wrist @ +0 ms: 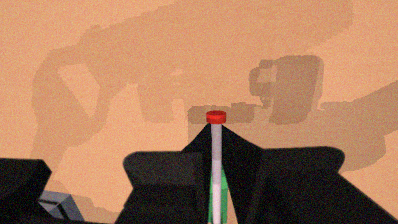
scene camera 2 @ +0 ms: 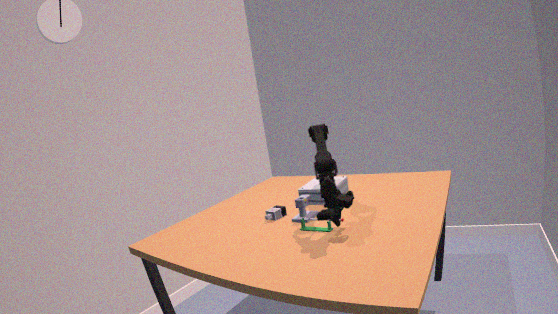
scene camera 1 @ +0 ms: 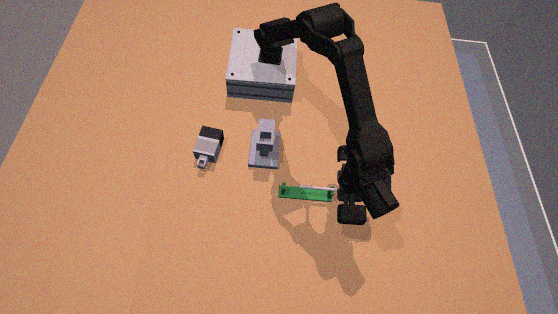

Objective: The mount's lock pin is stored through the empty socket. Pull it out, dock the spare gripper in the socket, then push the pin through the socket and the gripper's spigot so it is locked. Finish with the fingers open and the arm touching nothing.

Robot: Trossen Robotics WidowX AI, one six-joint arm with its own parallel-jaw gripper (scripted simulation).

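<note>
Spare gripper, grey mount: in view. Lock pin: carried by my gripper. Gripper visible in the wrist view, scene camera 2 too.
</note>
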